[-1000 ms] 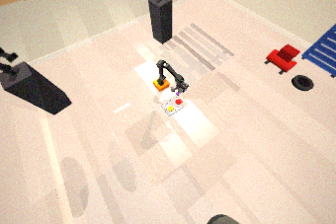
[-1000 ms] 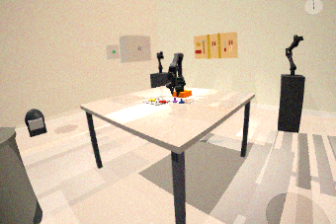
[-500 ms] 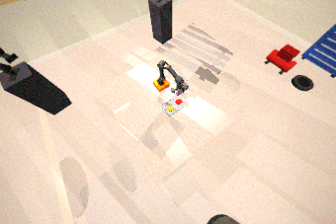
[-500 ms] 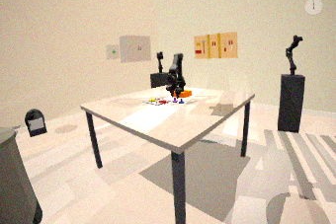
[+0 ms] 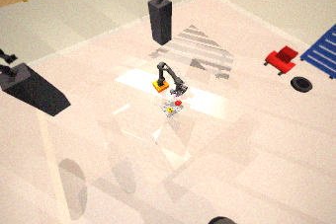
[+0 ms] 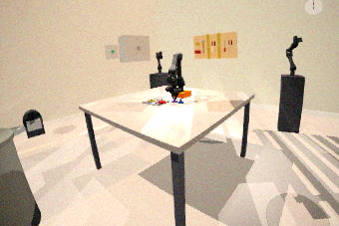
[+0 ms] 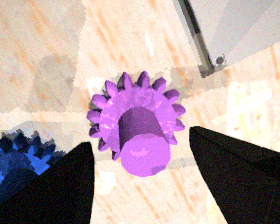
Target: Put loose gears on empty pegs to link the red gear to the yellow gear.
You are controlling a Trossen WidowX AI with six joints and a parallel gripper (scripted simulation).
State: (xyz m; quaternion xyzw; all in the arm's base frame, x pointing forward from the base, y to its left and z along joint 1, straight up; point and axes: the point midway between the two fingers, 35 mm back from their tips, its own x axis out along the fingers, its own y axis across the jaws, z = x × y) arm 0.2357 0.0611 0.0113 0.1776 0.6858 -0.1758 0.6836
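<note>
Right now my gripper tip is 10 mm above the purple gear. The rest, counted from my gripper tip: yellow gear 210 mm to the right, 80 mm ahead, 10 mm below; then blue gear 70 mm to the left, 10 mm below, 10 mm ahead; then red gear 80 mm to the right, 80 mm ahead, 10 mm below.
</note>
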